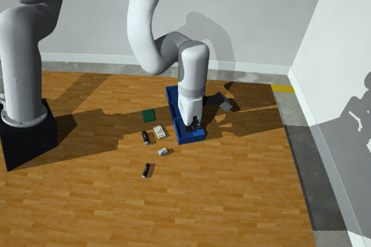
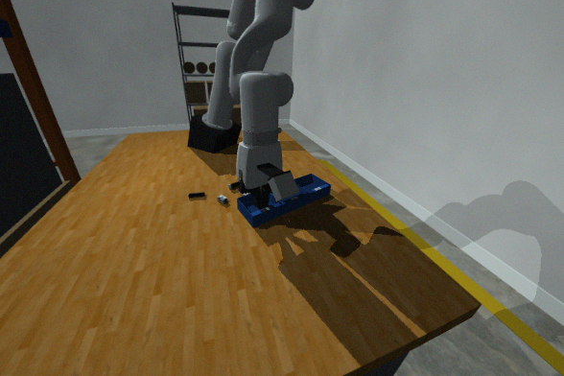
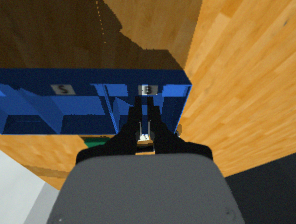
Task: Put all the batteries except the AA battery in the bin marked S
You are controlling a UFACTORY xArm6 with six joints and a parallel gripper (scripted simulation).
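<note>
Right now the long blue bin is 4 cm behind my hand, 7 cm to the left of it and 2 cm below it. Round my hand: grey-white block: 6 cm behind, 10 cm to the right, 3 cm below; white domino: 9 cm behind, 3 cm to the right, 3 cm below; green block: 15 cm behind, 3 cm to the left, 3 cm below.
</note>
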